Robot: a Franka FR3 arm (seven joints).
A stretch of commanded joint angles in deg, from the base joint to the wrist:
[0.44 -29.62 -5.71 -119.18 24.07 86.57 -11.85]
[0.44 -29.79 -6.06 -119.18 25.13 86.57 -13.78]
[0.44 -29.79 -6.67 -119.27 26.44 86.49 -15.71]
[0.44 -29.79 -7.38 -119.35 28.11 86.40 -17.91]
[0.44 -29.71 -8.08 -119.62 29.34 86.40 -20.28]
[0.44 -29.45 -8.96 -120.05 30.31 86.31 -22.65]
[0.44 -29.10 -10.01 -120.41 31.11 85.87 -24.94]
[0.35 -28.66 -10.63 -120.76 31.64 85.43 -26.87]
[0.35 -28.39 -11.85 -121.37 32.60 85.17 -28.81]
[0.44 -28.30 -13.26 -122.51 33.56 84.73 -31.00]
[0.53 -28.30 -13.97 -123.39 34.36 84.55 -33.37]
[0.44 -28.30 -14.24 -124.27 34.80 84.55 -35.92]
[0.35 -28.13 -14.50 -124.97 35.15 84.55 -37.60]
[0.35 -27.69 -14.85 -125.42 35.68 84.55 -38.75]
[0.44 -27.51 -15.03 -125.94 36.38 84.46 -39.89]
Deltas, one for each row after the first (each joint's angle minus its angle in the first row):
[0.00 -0.17 -0.35 0.00 1.06 0.00 -1.93]
[0.00 -0.17 -0.96 -0.09 2.37 -0.08 -3.86]
[0.00 -0.17 -1.67 -0.17 4.04 -0.17 -6.06]
[0.00 -0.09 -2.37 -0.44 5.27 -0.17 -8.43]
[0.00 0.17 -3.25 -0.87 6.24 -0.26 -10.80]
[0.00 0.52 -4.30 -1.23 7.04 -0.70 -13.09]
[-0.09 0.96 -4.92 -1.58 7.57 -1.14 -15.02]
[-0.09 1.23 -6.14 -2.19 8.53 -1.40 -16.96]
[0.00 1.32 -7.55 -3.33 9.49 -1.84 -19.15]
[0.09 1.32 -8.26 -4.21 10.29 -2.02 -21.52]
[0.00 1.32 -8.53 -5.09 10.73 -2.02 -24.07]
[-0.09 1.49 -8.79 -5.79 11.08 -2.02 -25.75]
[-0.09 1.93 -9.14 -6.24 11.61 -2.02 -26.90]
[0.00 2.11 -9.32 -6.76 12.31 -2.11 -28.04]

